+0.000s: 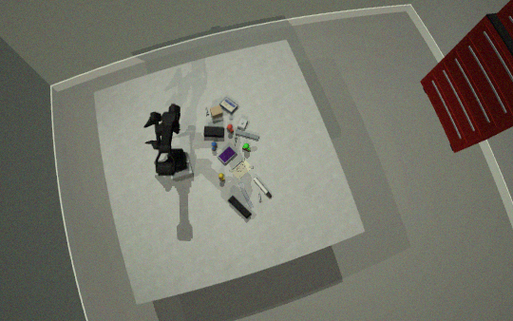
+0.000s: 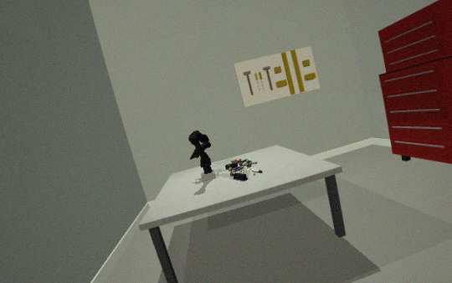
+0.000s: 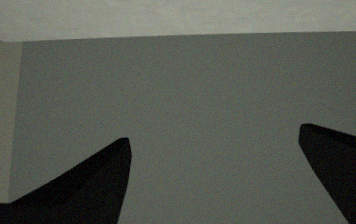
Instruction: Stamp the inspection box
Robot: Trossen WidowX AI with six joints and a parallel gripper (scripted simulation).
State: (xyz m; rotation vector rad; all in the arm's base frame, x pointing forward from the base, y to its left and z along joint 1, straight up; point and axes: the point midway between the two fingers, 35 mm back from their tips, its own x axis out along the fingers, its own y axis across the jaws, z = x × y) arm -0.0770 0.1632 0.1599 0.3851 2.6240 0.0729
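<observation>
Now: the green stamp 470 mm ahead of my gripper tip, 220 mm to the right of it and 170 mm below it. From my gripper tip the other things lie so: yellow stamp 320 mm to the right, 280 mm ahead, 170 mm below; blue stamp 320 mm ahead, 170 mm below, 140 mm to the right; tan block 400 mm ahead, 170 mm below, 40 mm to the left.
</observation>
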